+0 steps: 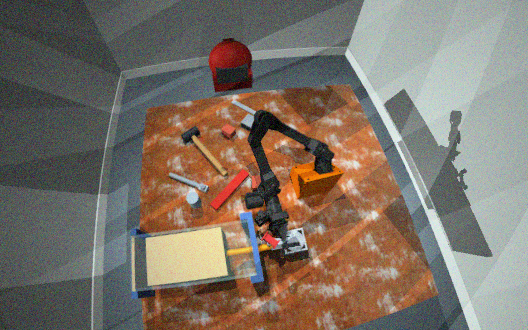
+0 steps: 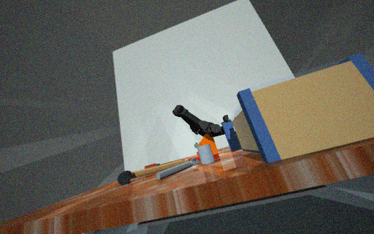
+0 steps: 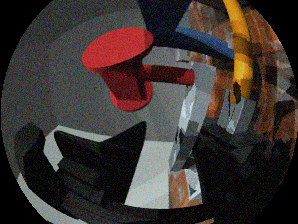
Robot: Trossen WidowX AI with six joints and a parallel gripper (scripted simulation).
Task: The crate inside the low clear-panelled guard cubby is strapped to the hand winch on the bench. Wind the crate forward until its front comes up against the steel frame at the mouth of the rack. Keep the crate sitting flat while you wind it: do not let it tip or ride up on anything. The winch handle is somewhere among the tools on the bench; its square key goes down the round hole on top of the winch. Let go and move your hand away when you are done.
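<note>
Now: the red-knobbed winch handle 1 cm to the right of my gripper tip, 1 cm below it and 1 cm ahead of it. The rest, counted from my gripper tip: red knob (5 cm ahead, 2 cm above, 1 cm to the right); blue steel frame (11 cm ahead, 3 cm below, 1 cm to the right); winch (10 cm below, 7 cm behind, 1 cm to the right).
</note>
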